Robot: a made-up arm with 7 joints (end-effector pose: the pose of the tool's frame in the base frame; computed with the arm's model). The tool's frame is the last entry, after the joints.
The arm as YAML. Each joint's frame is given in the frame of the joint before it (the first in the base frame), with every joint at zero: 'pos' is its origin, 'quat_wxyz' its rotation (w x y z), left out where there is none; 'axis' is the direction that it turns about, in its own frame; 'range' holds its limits. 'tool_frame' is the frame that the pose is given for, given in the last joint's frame.
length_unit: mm
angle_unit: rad
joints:
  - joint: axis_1
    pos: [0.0, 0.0, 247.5]
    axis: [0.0, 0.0, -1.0]
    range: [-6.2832, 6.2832]
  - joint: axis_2
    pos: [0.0, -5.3, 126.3]
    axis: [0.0, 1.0, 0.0]
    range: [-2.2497, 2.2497]
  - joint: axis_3
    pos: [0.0, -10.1, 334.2]
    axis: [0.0, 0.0, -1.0]
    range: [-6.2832, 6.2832]
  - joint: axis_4
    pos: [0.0, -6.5, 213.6]
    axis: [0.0, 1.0, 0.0]
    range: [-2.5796, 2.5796]
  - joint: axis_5
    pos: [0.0, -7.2, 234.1]
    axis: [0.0, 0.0, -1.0]
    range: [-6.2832, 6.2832]
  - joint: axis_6
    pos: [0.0, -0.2, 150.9]
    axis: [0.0, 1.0, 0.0]
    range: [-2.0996, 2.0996]
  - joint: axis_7
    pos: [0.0, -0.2, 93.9]
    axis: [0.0, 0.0, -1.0]
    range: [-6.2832, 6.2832]
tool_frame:
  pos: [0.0, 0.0, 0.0]
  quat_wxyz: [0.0, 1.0, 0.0, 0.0]
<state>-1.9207 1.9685 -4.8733 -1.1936 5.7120 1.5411 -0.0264</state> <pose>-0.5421 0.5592 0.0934 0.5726 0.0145 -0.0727</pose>
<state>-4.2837 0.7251 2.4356 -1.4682 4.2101 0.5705 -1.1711</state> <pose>-0.0352 -0.7077 0.5539 -0.5646 0.4680 1.1146</pose>
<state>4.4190 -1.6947 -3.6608 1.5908 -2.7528 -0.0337 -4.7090</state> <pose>0.3685 -0.3888 -0.1119 0.1487 -0.5241 0.6509</pose>
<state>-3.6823 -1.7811 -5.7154 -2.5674 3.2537 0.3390 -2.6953</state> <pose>0.1278 -0.0407 0.1502 -0.5578 1.5275 0.5403</pose>
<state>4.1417 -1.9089 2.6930 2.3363 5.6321 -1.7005 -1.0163</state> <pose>0.1938 -0.1340 -0.0407 -0.4939 0.2820 0.7338</pose>
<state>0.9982 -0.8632 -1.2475 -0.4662 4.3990 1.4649 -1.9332</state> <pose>-0.5679 0.5416 0.8477 -0.2157 0.8365 -2.3720</pose>
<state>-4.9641 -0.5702 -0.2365 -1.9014 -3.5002 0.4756 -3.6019</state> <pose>-0.2736 0.4865 0.4527 0.2976 0.2599 1.2298</pose>
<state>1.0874 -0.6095 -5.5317 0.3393 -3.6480 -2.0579 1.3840</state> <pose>-0.2734 0.2630 1.1534 -1.2703 -0.5995 -0.0609</pose>
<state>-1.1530 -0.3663 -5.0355 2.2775 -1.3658 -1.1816 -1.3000</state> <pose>0.2922 -0.2309 0.6466 -0.9911 -0.7020 -0.3902</pose>
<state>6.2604 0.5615 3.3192 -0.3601 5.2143 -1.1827 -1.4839</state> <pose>0.6616 0.0553 1.0518 1.4682 -0.0864 -1.1461</pose>
